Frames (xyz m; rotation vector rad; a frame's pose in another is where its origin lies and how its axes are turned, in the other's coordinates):
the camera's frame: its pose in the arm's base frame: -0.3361 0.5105 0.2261 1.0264 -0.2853 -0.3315
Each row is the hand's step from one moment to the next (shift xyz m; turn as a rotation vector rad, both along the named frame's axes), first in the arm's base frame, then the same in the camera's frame.
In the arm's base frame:
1: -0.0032 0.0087 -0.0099 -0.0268 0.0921 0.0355
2: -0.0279 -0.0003 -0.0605 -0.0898 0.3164 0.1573
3: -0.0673 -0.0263 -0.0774 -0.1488 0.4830 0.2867
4: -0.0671 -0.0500 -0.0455 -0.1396 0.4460 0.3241
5: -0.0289 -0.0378 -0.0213 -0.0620 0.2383 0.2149
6: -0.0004 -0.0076 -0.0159 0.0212 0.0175 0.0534
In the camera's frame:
1: -0.0072 -0.0049 -0.0104 -0.0585 0.0711 -0.0446
2: -0.0300 -0.0565 -0.0187 -0.1962 0.2752 -0.1367
3: -0.0569 -0.0889 0.0085 -0.3066 0.4590 -0.1814
4: -0.0449 -0.0724 0.0426 -0.2806 0.4751 -0.1376
5: -0.0130 -0.0404 0.0303 -0.1352 0.2918 -0.0579
6: 0.0014 -0.0175 -0.0017 0.0165 0.0576 0.0043

